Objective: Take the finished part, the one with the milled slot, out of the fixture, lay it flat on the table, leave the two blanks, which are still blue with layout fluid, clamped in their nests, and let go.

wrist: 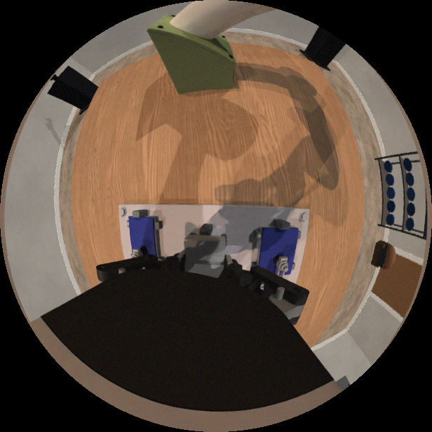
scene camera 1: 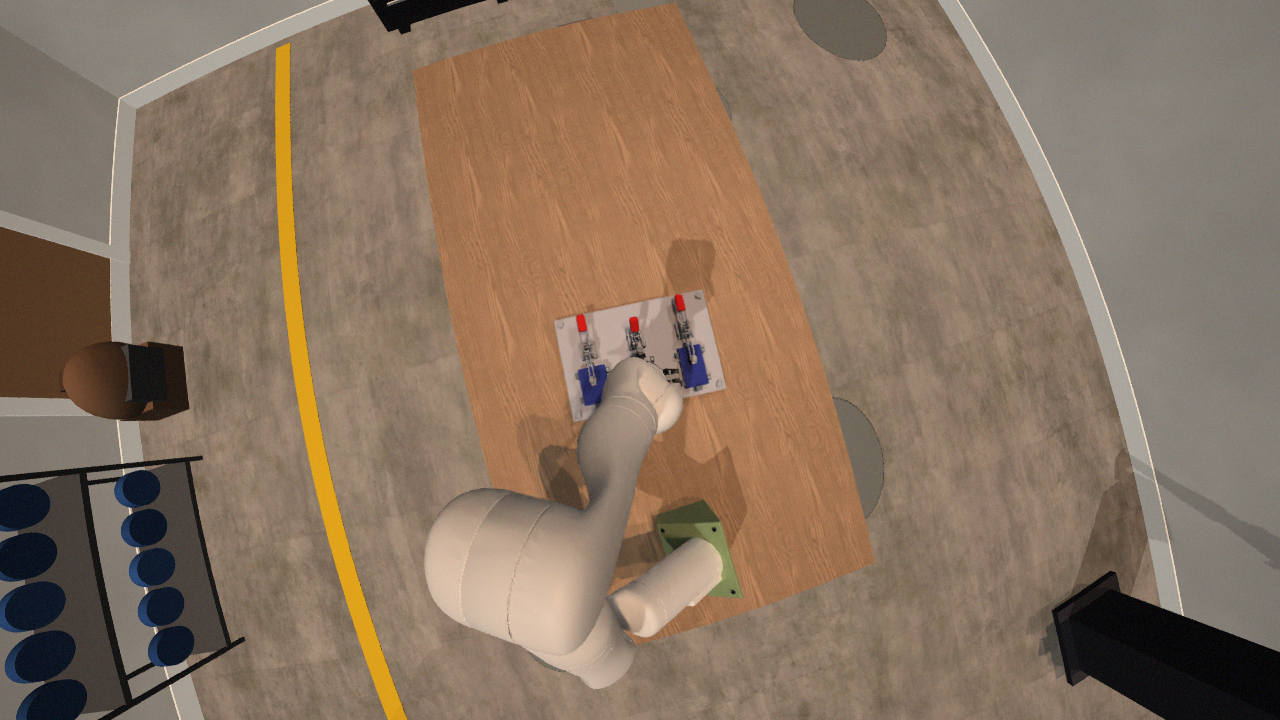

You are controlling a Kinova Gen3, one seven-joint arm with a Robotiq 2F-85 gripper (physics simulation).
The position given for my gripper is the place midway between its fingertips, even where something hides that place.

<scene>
In view: my gripper (wrist: 205, 260), a blue blank (scene camera 1: 695, 375), a blue blank (scene camera 1: 591, 394) and a fixture plate (scene camera 1: 657, 317).
The fixture plate shows as well in the wrist view (wrist: 177, 220).
</scene>
